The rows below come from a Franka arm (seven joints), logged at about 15 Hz.
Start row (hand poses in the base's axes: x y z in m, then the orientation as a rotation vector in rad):
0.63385 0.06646 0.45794 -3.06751 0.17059 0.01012
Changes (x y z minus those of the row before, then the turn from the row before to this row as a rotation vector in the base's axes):
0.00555 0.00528 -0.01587 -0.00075 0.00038 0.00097
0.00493 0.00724 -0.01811 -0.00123 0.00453 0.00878
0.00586 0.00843 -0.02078 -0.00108 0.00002 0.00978
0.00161 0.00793 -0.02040 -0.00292 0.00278 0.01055
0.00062 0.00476 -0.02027 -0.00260 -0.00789 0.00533
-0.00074 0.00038 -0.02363 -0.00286 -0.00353 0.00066
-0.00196 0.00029 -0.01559 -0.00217 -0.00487 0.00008
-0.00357 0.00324 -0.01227 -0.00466 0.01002 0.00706
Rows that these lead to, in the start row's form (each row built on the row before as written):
0.63940 0.07174 0.44207 -3.06836 0.16917 0.01069
0.64433 0.07898 0.42396 -3.07053 0.15602 0.01801
0.65019 0.08741 0.40318 -3.07239 0.14106 0.01847
0.65180 0.09534 0.38278 -3.07616 0.12514 0.02309
0.65242 0.10010 0.36251 -3.07888 0.11667 0.01106
0.65168 0.10048 0.33888 -3.08166 0.11560 0.00549
0.64972 0.10077 0.32329 -3.08366 0.11534 -0.00214
0.64615 0.10401 0.31102 -3.08903 0.10504 0.01337

